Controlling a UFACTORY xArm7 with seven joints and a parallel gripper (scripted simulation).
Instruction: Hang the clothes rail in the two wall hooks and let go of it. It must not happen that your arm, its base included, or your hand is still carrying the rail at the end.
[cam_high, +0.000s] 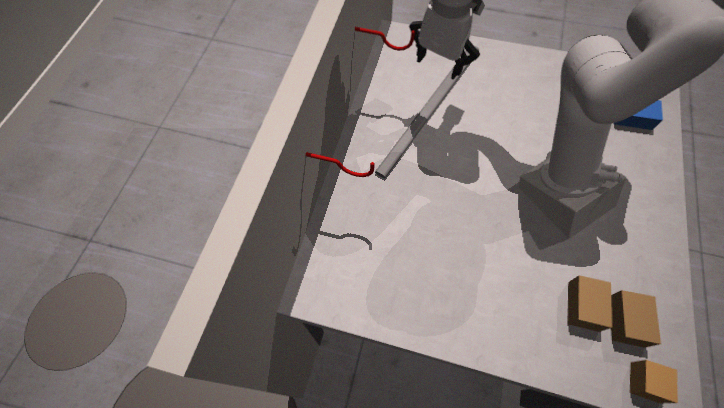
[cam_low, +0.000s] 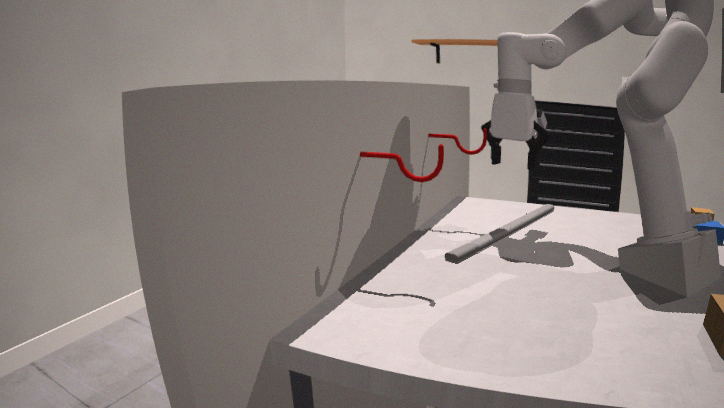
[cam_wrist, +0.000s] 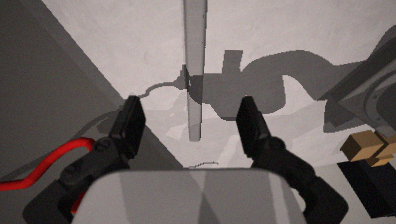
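The grey clothes rail lies 150 mm below my hand. The rest, counted from my hand: grey wall panel (210 mm ahead, 190 mm to the left, 370 mm below); then blue block (490 mm behind, 150 mm to the right, 130 mm below).
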